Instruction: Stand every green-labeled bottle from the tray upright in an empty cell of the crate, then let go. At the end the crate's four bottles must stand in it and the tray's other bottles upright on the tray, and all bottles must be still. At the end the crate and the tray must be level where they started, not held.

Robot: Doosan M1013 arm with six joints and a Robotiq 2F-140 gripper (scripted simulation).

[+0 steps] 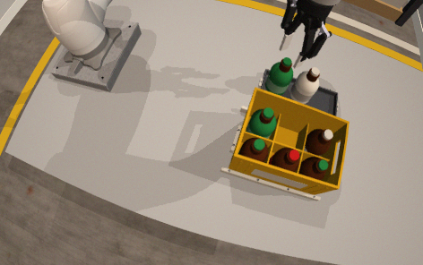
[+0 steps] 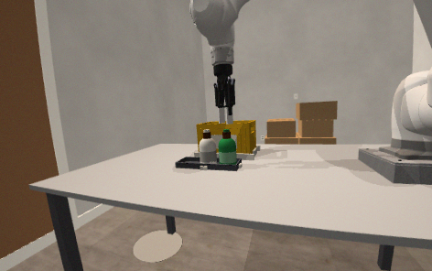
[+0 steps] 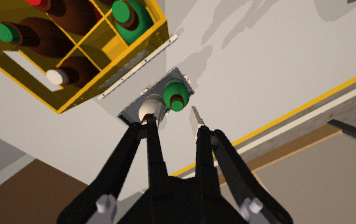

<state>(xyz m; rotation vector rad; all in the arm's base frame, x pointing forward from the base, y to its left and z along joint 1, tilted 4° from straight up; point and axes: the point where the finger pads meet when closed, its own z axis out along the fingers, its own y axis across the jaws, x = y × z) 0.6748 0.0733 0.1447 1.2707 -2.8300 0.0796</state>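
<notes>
Right now the white-labeled bottle is 9 cm ahead of my hand, 1 cm to the left of it and 13 cm below it. Round my hand: brown bottle: 15 cm ahead, 18 cm to the right, 13 cm below; yellow crate: 7 cm ahead, 22 cm to the right, 13 cm below; dark tray: 9 cm ahead, 20 cm below.
</notes>
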